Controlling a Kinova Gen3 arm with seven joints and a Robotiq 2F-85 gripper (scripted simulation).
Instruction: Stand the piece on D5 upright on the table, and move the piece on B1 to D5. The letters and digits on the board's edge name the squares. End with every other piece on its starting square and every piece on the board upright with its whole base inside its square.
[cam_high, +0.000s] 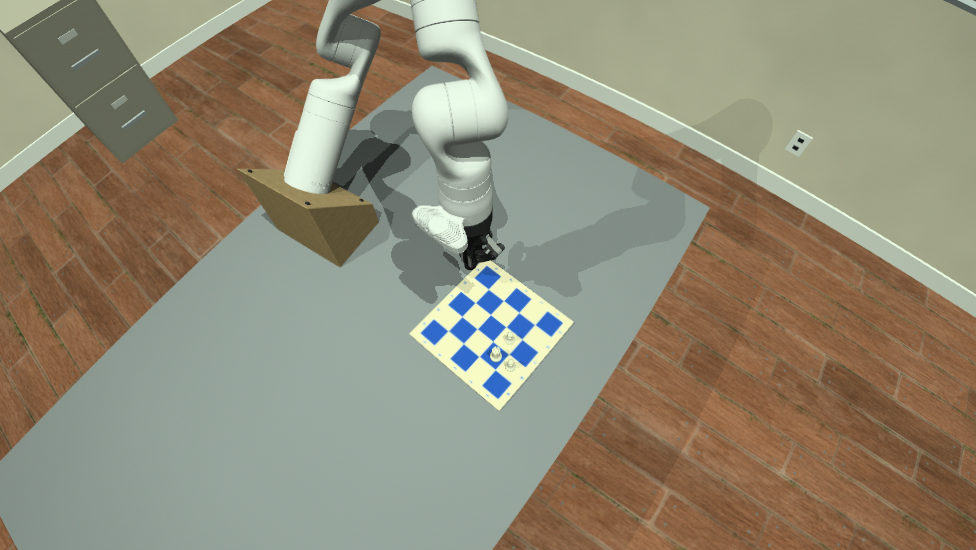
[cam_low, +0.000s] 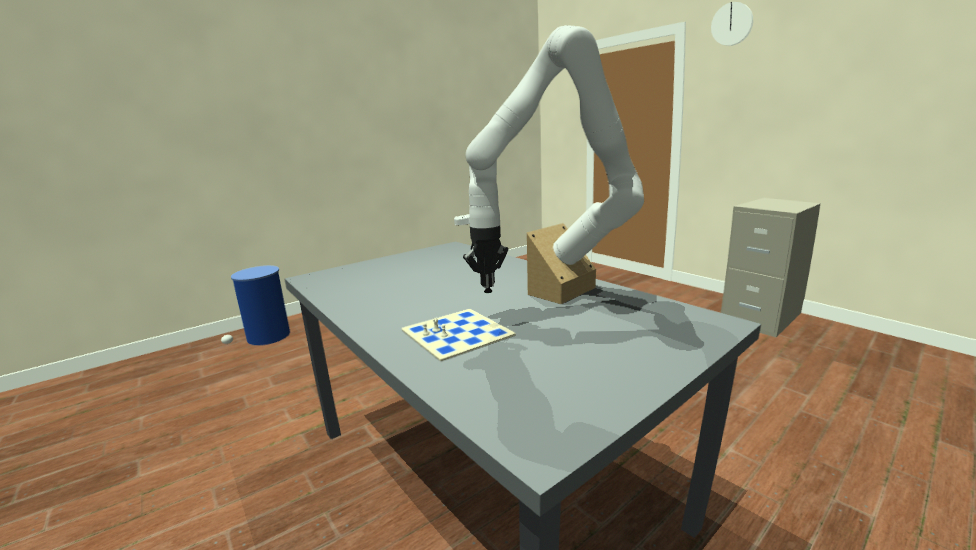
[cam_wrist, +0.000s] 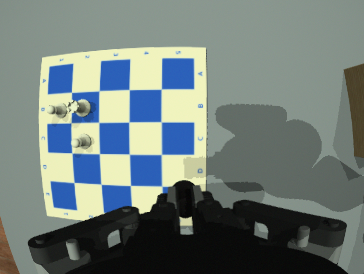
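Right now the chessboard is 8 cm ahead of my hand, 3 cm to the right of it and 13 cm below it. Also, from my hand: black pawn (1 cm below).
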